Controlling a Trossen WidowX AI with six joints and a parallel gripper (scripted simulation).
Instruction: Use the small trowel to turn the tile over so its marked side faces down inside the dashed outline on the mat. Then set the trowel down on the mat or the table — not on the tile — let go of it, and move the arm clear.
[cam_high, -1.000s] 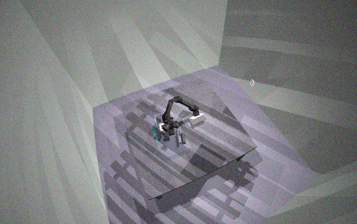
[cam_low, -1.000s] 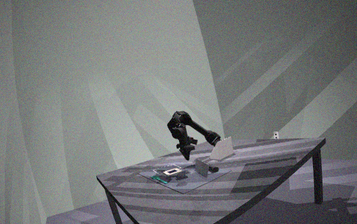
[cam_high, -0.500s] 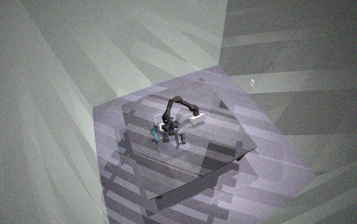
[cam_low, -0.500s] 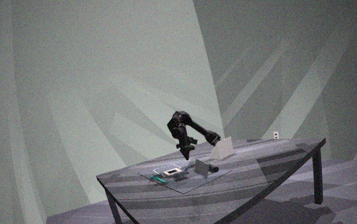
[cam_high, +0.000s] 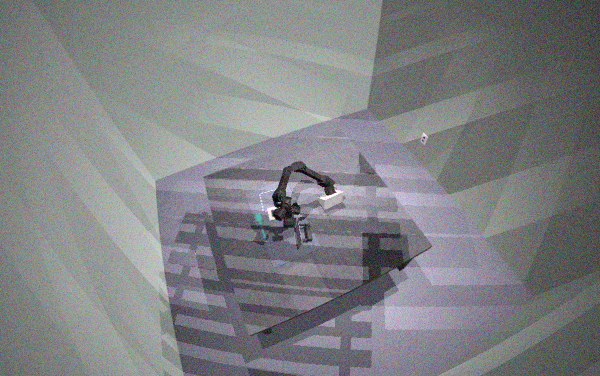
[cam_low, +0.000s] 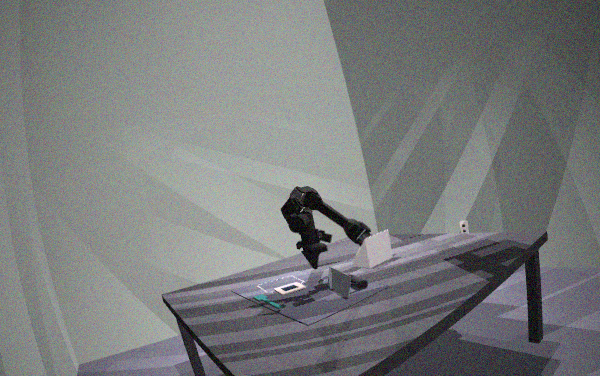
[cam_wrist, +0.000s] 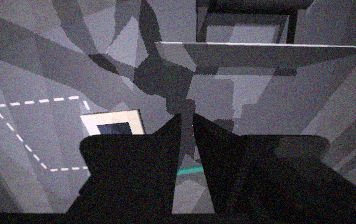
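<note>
Now: gripper tip 4 cm short of the dark mat, 8 cm to the left of it and 11 cm above it. From my gripper tip the other things lie so: teal trowel (18 cm ahead, 9 cm to the right, 8 cm below); then tile (6 cm ahead, 14 cm to the right, 8 cm below).
</note>
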